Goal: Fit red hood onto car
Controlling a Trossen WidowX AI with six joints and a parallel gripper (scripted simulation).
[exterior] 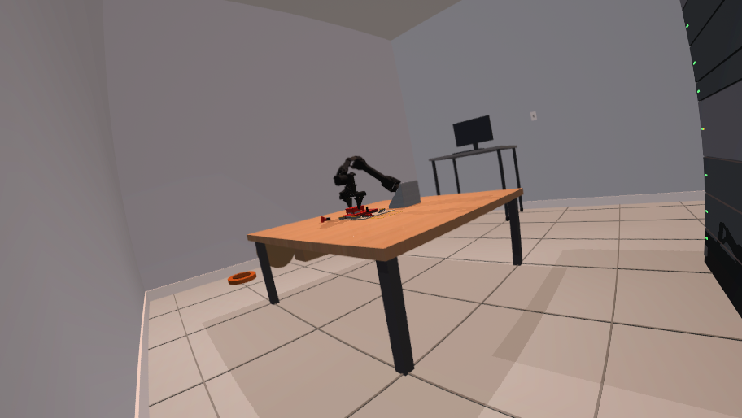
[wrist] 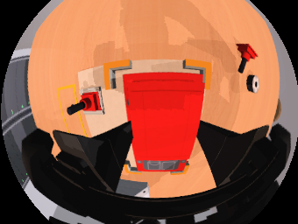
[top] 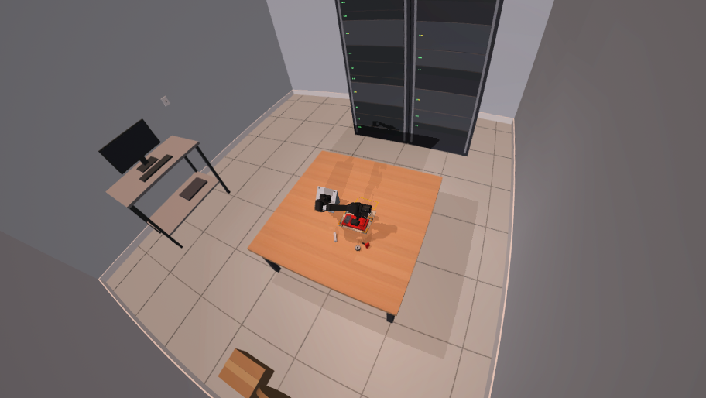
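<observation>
Right now the red hood is 1 cm above my gripper tip. From my gripper tip the other things lie so: white piece: 16 cm behind, 16 cm to the right, 4 cm below; wheel: 4 cm ahead, 22 cm to the right, 4 cm below.
</observation>
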